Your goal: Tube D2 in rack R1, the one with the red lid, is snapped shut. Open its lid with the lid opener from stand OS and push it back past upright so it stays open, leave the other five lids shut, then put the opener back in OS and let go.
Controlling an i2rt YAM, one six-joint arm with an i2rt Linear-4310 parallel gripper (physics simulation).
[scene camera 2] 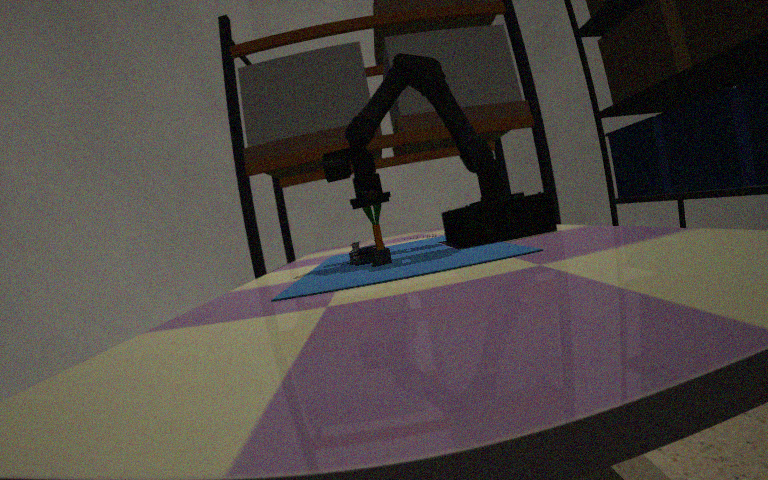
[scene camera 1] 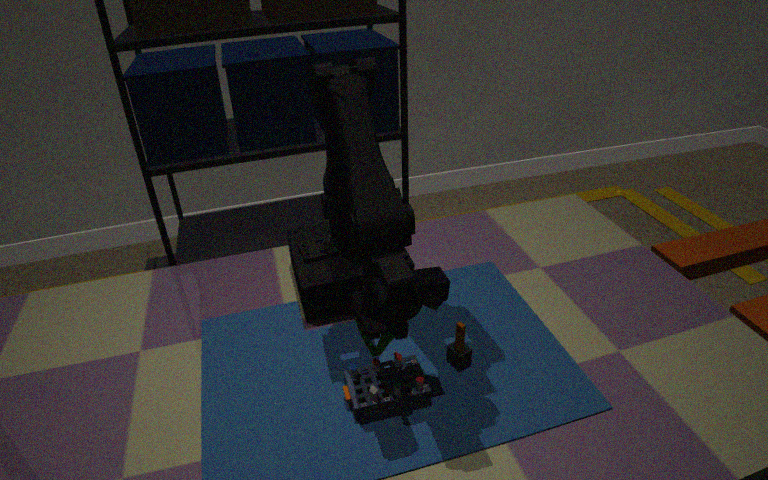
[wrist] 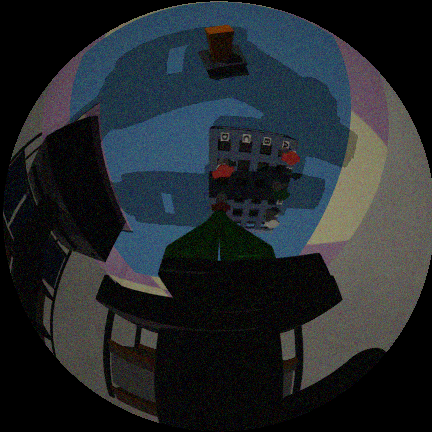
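Pixels of known places: gripper, fingertip midpoint: [scene camera 1: 376, 355] [wrist: 218, 216]; arm's base, link origin: [scene camera 2: 494, 202] [scene camera 1: 346, 243] [wrist: 48, 210].
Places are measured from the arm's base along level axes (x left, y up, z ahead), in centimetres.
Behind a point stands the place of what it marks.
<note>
The rack [scene camera 1: 387, 408] {x -6.6, y -8.0, z 38.2 cm} [wrist: 214, 150] {x -0.5, y -5.8, z 31.3 cm} lies on the blue mat and holds several small lidded tubes. Red lids [scene camera 1: 398, 357] {x -2.0, y -3.8, z 32.2 cm} [scene camera 1: 420, 380] {x -0.8, y -4.0, z 38.3 cm} [wrist: 222, 171] {x -1.9, y -3.8, z 31.9 cm} [wrist: 290, 158] {x -0.8, y -4.0, z 37.8 cm} show on it; another dark red lid [wrist: 220, 205] {x -5.5, y -4.0, z 31.4 cm} is close to my fingertips in the wrist view. The column letters are too small to read, so I cannot tell which is D2, nor which lids are shut. The opener's orange handle [scene camera 1: 459, 335] {x 9.1, y -2.4, z 33.1 cm} [scene camera 2: 377, 236] {x 10.0, y -2.7, z 32.8 cm} [wrist: 220, 45] stands upright in the dark stand OS [scene camera 1: 459, 357] {x 8.5, y -5.9, z 34.7 cm} [scene camera 2: 381, 258] {x 10.9, y -7.4, z 32.9 cm} [wrist: 227, 71] {x 8.1, y -7.7, z 33.2 cm}. My gripper [scene camera 1: 376, 353] {x -5.6, y -2.6, z 31.3 cm} [wrist: 218, 216] {x -5.6, y -2.6, z 31.3 cm} is shut and empty, its green fingertips just above the rack's back edge.
A green lid [wrist: 281, 194] {x -4.5, y -4.0, z 37.4 cm} and a white lid [scene camera 1: 373, 389] {x -8.4, y -4.0, z 36.9 cm} [wrist: 271, 224] {x -8.5, y -4.0, z 37.0 cm} are also on the rack. An orange piece [scene camera 1: 347, 392] {x -11.8, y -6.4, z 33.7 cm} is at its left end. The blue mat [scene camera 1: 254, 407] {x -26.7, y -8.8, z 28.7 cm} lies on the checkered surface. A shelf unit [scene camera 1: 159, 220] stands behind the arm.
</note>
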